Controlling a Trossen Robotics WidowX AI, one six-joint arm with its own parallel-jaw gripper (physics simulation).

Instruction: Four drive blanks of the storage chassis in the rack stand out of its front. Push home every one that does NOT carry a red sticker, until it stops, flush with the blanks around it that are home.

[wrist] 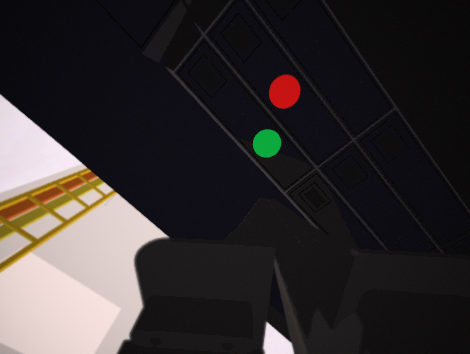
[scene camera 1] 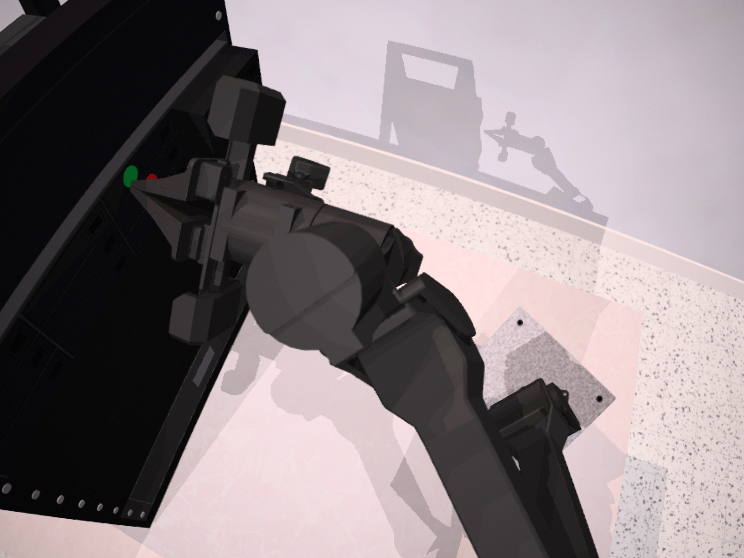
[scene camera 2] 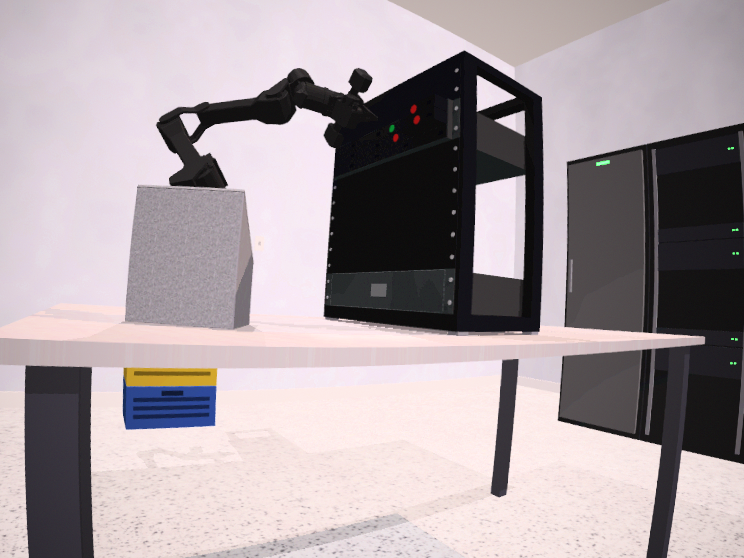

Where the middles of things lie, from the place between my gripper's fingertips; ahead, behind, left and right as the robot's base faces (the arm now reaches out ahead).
Right now the black rack [scene camera 1: 106, 400] is 20 cm below my hand, 18 cm ahead of it and 1 cm to the left of it.
